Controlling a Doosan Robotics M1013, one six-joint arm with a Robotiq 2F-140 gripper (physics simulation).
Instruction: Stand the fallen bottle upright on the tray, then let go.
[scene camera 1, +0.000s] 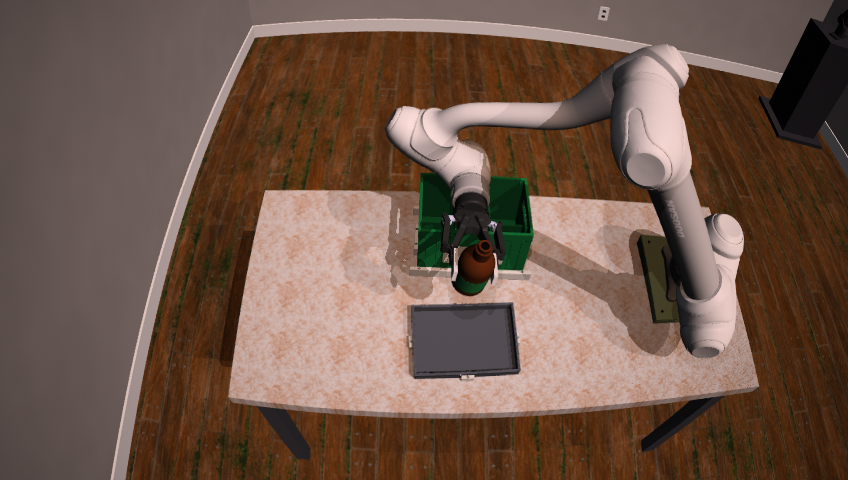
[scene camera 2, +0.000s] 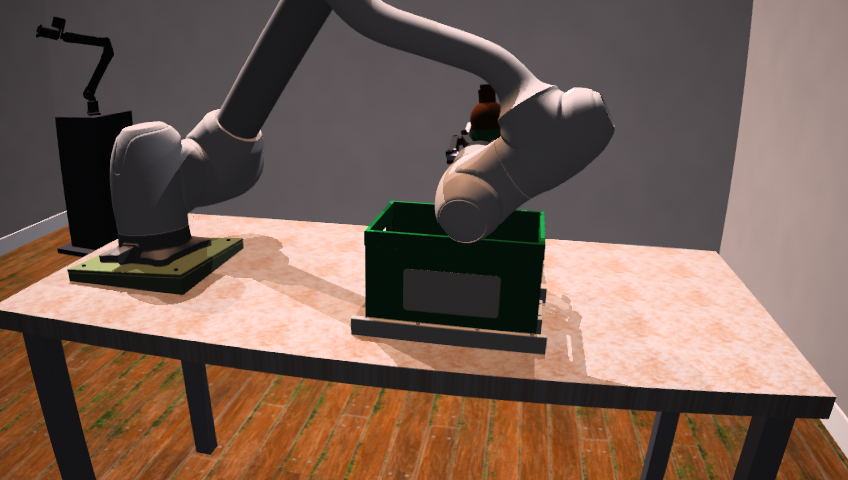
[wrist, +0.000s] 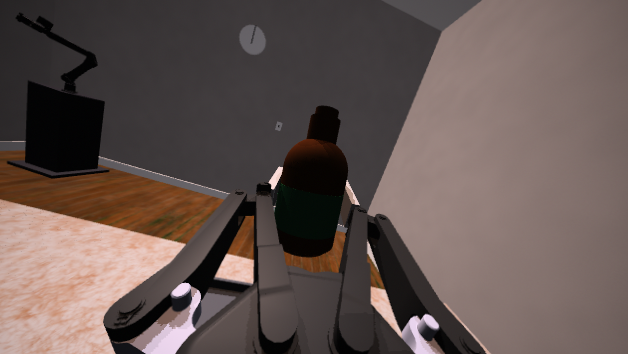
Labels:
A brown bottle shows in scene camera 1 (476, 263), in scene camera 2 and in the wrist view. A green crate shows in scene camera 1 (509, 198) and in scene camera 2 (414, 272); in the wrist view it is out of frame. A dark grey tray shows in scene camera 1 and in the wrist view. The same spot on the brown bottle: (scene camera 2: 484, 127) is (wrist: 309, 187). One and the same spot on the dark grey tray: (wrist: 221, 292) is (scene camera 1: 499, 369).

